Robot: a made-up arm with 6 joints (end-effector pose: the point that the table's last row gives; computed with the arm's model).
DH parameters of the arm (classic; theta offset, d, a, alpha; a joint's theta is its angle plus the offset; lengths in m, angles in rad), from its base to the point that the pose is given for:
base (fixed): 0 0.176 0 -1.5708
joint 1: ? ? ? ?
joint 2: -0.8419 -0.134 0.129 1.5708
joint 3: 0 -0.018 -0.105 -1.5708
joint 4: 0 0.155 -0.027 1.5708
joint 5: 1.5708 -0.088 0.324 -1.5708
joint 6: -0.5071 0 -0.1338 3.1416
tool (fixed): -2.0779 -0.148 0 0
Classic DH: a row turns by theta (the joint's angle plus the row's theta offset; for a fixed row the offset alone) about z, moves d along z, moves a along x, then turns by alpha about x.
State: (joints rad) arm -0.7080 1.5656 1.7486 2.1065 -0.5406 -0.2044
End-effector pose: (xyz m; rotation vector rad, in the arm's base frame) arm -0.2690 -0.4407 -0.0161 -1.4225 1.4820 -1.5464
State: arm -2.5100 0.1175 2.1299 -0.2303 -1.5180 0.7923
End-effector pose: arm 0.2054 -0.2469 0.3319 0.3796 -2.4084 -0.9881
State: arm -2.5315 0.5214 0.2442 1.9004 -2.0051 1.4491
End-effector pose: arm 0.0703 0.0056 0.4665 1.8719 1.2286 -0.8740
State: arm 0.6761 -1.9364 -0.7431 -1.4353 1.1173 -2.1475
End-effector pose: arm -0.1990 0.0396 0.7474 -1.3060 -1.2246 0.1829
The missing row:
joint 1: -0.7289 0 -0.1126 0
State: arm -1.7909 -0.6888 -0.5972 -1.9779 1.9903 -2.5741
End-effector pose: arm -0.2619 -0.3479 0.1989 -0.6473 -1.7810 -0.5742
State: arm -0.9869 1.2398 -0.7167 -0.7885 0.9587 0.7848
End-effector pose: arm 0.2626 0.1471 0.0306 -0.1783 -0.4014 -1.3218
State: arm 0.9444 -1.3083 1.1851 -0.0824 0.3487 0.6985
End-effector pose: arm 0.0755 -0.3333 -0.0075 -1.3476 -0.8997 -0.7865
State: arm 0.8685 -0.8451 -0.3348 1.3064 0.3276 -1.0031
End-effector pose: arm -0.2974 0.3778 0.0911 0.6626 1.1835 1.2816
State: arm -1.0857 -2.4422 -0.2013 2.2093 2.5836 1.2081
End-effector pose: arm 0.0306 -0.2242 0.0535 1.4717 1.6648 1.5053
